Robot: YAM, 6 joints.
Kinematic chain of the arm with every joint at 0, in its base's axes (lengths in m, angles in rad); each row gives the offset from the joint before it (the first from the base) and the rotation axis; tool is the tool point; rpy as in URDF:
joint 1: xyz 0 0 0.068 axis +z
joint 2: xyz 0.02 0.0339 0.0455 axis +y
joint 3: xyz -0.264 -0.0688 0 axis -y
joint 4: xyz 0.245 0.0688 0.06 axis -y
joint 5: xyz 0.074 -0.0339 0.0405 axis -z
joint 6: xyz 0.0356 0 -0.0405 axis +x
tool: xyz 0 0 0 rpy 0 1.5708 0
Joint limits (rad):
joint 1: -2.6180..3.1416
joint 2: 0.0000..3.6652
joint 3: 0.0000..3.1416
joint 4: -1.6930..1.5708
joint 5: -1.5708..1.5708
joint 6: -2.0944..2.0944
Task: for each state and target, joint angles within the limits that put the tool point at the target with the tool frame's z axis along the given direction. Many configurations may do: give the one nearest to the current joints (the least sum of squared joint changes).
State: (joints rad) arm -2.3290 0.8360 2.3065 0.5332 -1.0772 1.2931
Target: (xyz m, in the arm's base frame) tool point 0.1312 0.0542 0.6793 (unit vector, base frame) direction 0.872 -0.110 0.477
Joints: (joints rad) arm -2.6158 1.3081 2.6630 1.1879 -0.5619 1.2931
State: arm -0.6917 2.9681 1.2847 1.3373 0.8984 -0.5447
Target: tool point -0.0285 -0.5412 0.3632 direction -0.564 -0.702 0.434
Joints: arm -1.5871 2.3256 2.0990 0.7747 0.5856 -0.5447
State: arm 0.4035 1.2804 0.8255 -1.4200 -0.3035 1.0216
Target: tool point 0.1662 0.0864 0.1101 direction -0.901 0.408 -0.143
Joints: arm 0.3477 2.0834 0.8324 -1.6913 -0.7629 1.0216
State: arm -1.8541 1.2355 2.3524 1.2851 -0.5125 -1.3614
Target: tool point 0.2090 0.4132 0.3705 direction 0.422 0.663 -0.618
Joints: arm -2.0328 0.7930 3.1212 1.4825 -0.0824 -1.3614
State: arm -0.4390 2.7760 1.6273 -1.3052 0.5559 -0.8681
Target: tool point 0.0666 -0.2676 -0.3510 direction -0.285 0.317 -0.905
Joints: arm -1.3023 3.6125 2.0528 -0.4098 0.1918 -0.8681
